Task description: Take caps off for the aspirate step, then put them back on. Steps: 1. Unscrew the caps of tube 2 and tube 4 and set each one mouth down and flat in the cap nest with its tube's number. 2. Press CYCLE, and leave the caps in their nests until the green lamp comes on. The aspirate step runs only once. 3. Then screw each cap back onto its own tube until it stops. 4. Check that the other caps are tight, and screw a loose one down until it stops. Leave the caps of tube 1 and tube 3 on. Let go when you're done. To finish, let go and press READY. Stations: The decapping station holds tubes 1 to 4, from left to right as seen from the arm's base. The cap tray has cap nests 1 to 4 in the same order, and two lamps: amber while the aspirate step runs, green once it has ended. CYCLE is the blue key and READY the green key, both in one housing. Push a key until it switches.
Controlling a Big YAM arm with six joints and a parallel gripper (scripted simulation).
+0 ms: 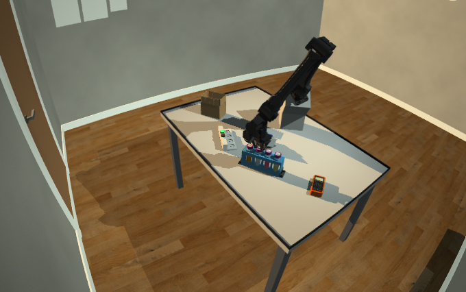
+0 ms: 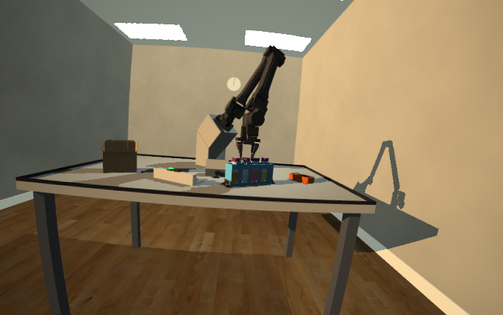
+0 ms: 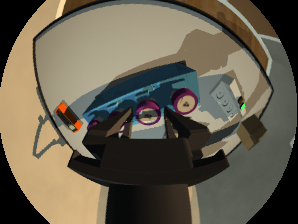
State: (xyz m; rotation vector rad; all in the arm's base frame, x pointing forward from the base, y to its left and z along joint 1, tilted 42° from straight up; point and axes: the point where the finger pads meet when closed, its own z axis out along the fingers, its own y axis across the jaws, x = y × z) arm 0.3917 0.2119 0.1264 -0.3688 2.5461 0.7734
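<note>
Right now the green ready key is 210 mm to the right of my hand, 140 mm behind it and 50 mm below it. From my hand the other things lie so: blue cycle key (170 mm to the right, 150 mm behind, 50 mm below); orange multimeter (260 mm to the left, 230 mm behind, 100 mm below); beige key housing (180 mm to the right, 130 mm behind, 60 mm below).
</note>
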